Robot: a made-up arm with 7 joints.
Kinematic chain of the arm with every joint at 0, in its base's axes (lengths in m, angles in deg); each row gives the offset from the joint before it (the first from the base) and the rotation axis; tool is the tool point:
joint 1: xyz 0 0 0.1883 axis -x
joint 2: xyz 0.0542 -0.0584 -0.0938 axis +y
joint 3: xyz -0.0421 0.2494 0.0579 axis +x
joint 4: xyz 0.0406 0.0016 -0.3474 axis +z
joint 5: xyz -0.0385 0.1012 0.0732 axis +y
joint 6: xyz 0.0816 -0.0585 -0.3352 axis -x
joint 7: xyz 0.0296 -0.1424 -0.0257 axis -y
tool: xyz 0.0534 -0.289 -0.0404
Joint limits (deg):
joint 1: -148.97..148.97
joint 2: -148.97..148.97
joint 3: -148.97..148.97
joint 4: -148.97..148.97
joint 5: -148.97..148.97
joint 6: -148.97..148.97
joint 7: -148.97..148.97
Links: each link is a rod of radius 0.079 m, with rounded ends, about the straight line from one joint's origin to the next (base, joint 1, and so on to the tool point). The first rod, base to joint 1, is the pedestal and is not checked.
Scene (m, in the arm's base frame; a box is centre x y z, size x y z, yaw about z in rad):
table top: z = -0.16
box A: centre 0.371 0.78 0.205 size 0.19 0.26 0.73 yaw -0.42
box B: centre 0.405 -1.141 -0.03 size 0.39 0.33 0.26 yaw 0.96
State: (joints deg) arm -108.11 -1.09 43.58 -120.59 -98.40 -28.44 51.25
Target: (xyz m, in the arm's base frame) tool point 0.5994 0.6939 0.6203
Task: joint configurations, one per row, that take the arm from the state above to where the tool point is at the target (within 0.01 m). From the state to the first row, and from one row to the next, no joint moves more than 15 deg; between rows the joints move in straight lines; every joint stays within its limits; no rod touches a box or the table.
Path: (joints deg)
1: -114.92 -4.88 46.91 -115.98 -93.01 -42.91 50.06
2: -121.73 -8.68 50.24 -111.36 -87.63 -57.39 48.87
3: -128.54 -12.47 53.56 -106.75 -82.24 -71.86 47.68
4: -135.35 -16.27 56.89 -102.14 -76.86 -86.33 46.49
5: -142.16 -20.06 60.22 -97.53 -71.47 -100.81 45.30
6: -148.97 -23.86 63.55 -92.91 -66.08 -115.28 44.11
7: -136.07 -29.35 60.53 -92.09 -60.78 -103.95 44.21
8: -123.17 -34.85 57.51 -91.26 -55.48 -92.63 44.31
9: -110.27 -40.35 54.50 -90.44 -50.18 -81.30 44.41
10: -97.37 -45.84 51.48 -89.61 -44.88 -69.97 44.50

